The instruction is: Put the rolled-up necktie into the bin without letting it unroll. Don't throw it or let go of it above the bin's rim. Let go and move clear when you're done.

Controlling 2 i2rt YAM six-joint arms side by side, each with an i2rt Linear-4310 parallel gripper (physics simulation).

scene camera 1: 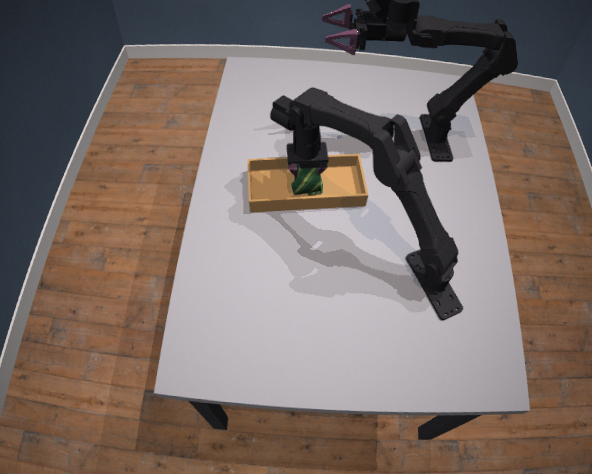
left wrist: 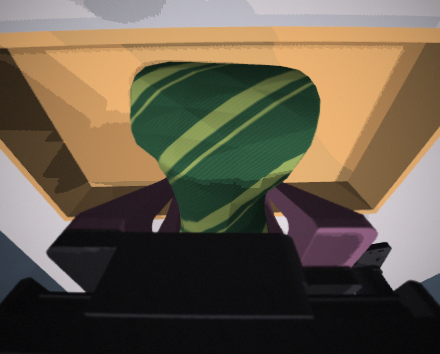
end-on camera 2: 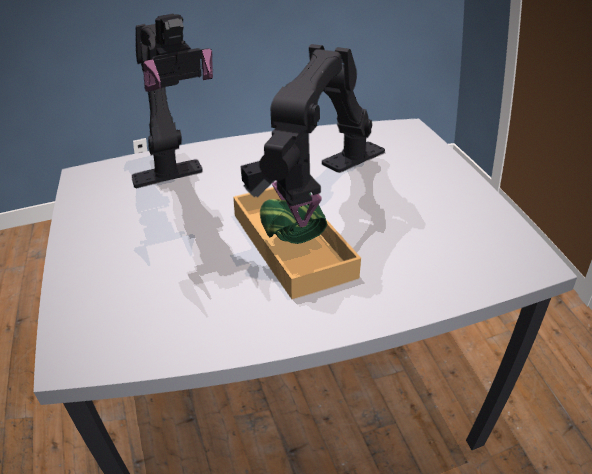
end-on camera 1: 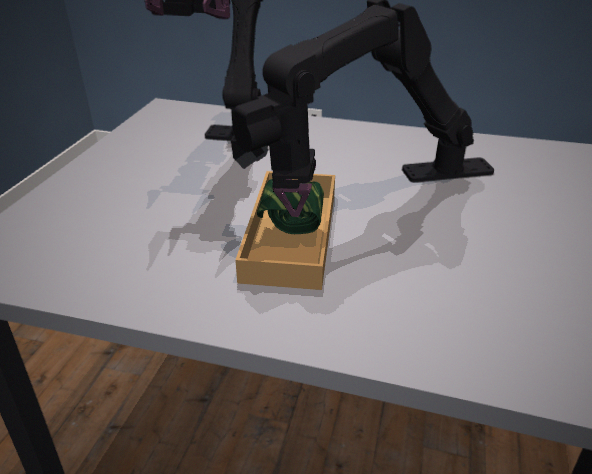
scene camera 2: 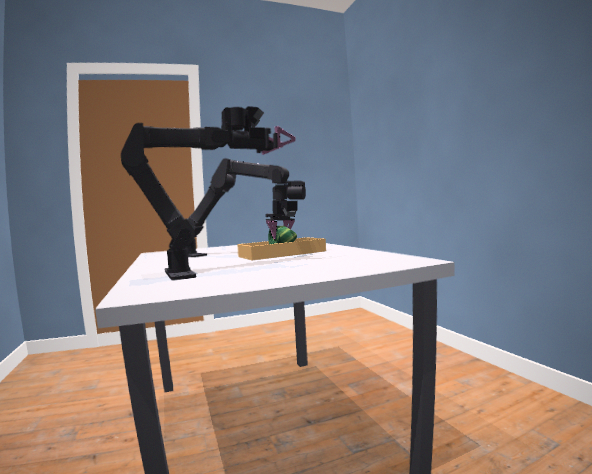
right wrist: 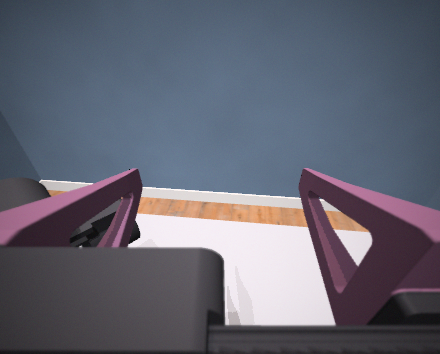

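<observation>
The green striped rolled-up necktie is still coiled, with a short flap hanging beside the roll toward the bin's left wall in end-on camera 1. My left gripper points down and is shut on it. The necktie is inside the outline of the orange bin, its lower part below the rim, its top above. Whether it touches the bin floor I cannot tell. My right gripper is open and empty, high up.
The bin stands on the white table. Its low walls run close around the necktie and left fingers. The right arm is raised well away from the bin, over the table's far side in scene camera 1.
</observation>
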